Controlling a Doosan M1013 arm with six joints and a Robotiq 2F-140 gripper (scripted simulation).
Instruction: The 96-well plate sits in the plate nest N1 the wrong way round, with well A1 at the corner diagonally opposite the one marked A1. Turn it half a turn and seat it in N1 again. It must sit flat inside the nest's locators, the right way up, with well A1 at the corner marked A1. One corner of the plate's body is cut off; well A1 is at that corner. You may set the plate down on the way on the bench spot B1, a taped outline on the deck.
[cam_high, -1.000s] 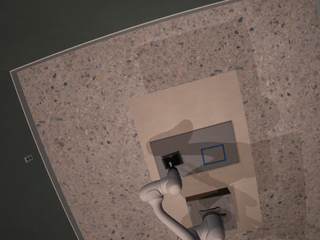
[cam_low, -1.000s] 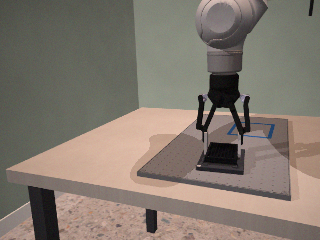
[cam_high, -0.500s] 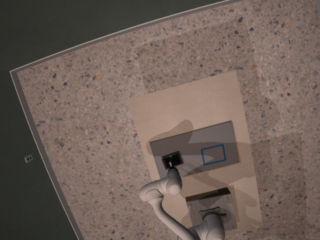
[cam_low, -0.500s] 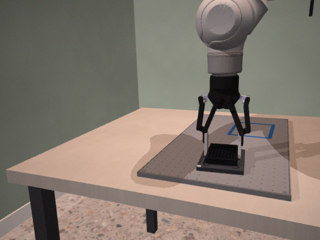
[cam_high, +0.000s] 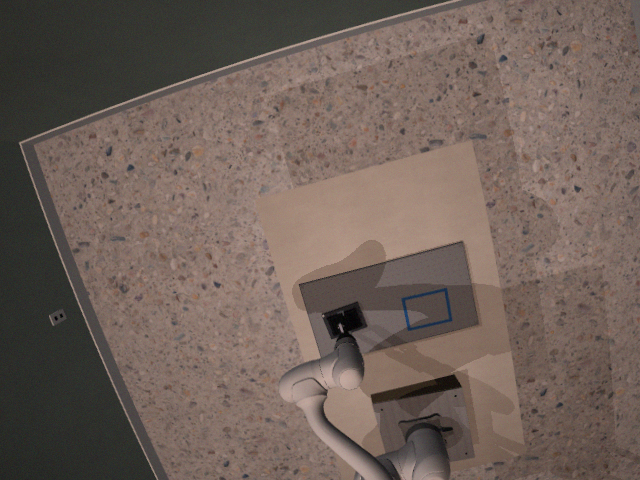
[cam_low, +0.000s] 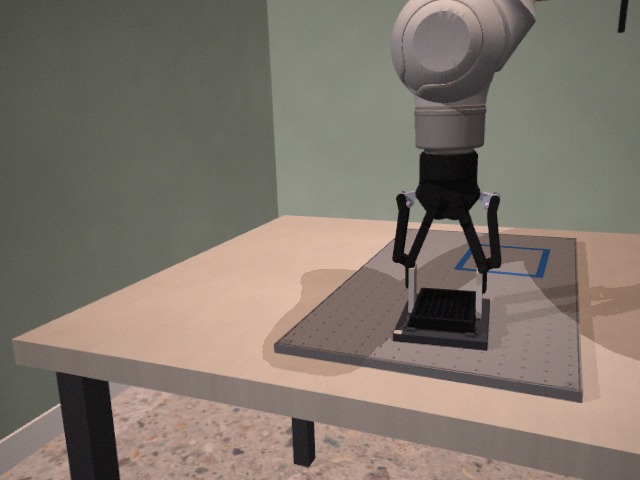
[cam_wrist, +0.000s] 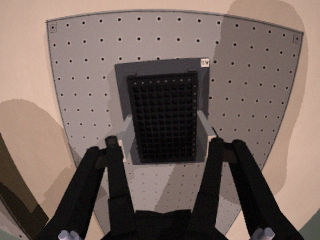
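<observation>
The black 96-well plate is 20 mm below my hand. From my hand the other things lie so: small white A1 mark (80 mm to the left, 50 mm ahead, 30 mm below); plate nest N1 (40 mm below).
</observation>
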